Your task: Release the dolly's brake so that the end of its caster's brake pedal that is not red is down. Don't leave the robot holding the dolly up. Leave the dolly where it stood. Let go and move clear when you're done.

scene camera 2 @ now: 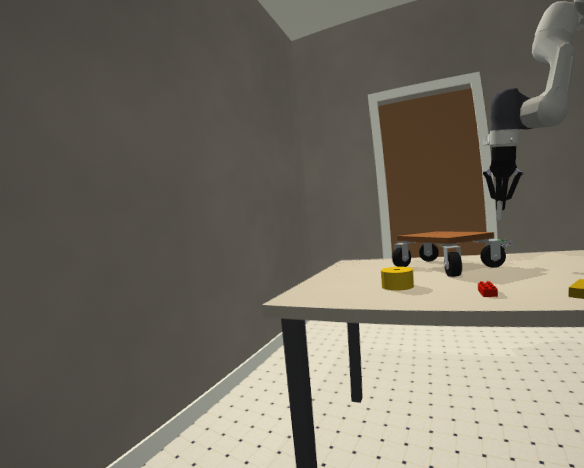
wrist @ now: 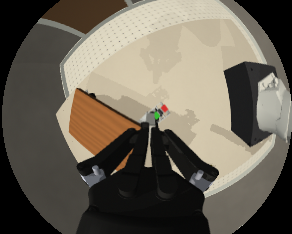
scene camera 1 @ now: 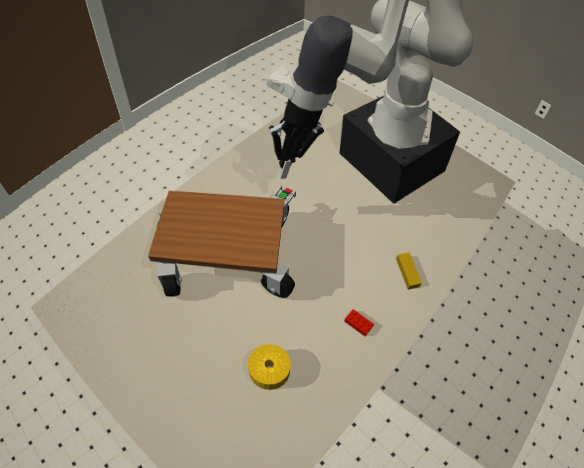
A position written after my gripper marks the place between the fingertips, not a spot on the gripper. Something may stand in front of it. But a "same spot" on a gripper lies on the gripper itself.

Scene:
My gripper shows in scene camera 2 (499,219), in the wrist view and in scene camera 1. The same spot on my gripper: (scene camera 1: 291,147) is (wrist: 145,160).

